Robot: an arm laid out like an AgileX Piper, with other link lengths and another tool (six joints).
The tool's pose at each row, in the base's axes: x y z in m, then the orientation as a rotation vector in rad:
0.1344, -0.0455, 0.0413, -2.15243, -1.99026, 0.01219
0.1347, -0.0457, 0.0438, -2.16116, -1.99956, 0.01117
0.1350, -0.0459, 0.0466, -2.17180, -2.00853, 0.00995
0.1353, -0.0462, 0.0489, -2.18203, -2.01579, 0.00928
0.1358, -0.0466, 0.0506, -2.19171, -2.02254, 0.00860
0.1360, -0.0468, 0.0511, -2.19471, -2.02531, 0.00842
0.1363, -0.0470, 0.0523, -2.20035, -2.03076, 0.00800
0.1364, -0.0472, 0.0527, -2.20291, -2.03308, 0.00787
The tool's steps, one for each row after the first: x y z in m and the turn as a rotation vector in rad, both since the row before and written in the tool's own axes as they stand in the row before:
0.0002, -0.0001, -0.0025, -0.00979, -0.00815, -0.00063
0.0002, -0.0001, -0.0028, -0.01081, -0.00878, 0.00040
0.0000, 0.0000, -0.0023, -0.00952, -0.00802, 0.00108
-0.0002, 0.0003, -0.0018, -0.00897, -0.00751, 0.00107
-0.0001, 0.0002, -0.0005, -0.00309, -0.00268, 0.00000
-0.0001, 0.0002, -0.0012, -0.00595, -0.00511, -0.00012
-0.0002, 0.0001, -0.0004, -0.00260, -0.00227, 0.00002

